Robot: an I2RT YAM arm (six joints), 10 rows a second.
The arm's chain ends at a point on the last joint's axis. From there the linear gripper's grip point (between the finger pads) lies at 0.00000 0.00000 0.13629 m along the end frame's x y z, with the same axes.
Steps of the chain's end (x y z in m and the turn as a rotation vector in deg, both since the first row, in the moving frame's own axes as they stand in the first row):
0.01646, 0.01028, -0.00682, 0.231, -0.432, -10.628
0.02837, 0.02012, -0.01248, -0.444, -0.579, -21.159
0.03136, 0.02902, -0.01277, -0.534, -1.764, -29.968
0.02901, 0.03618, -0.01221, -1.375, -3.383, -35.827
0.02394, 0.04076, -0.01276, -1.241, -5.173, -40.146
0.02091, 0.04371, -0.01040, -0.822, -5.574, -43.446
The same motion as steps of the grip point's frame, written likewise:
0.01539, 0.00983, -0.00682, 0.231, -0.432, -10.628
0.02722, 0.02140, -0.01249, -0.444, -0.579, -21.159
0.02768, 0.03131, -0.01284, -0.534, -1.764, -29.968
0.02247, 0.04167, -0.01248, -1.375, -3.383, -35.827
0.01363, 0.04761, -0.01332, -1.241, -5.173, -40.146
0.00961, 0.05027, -0.01103, -0.822, -5.574, -43.446

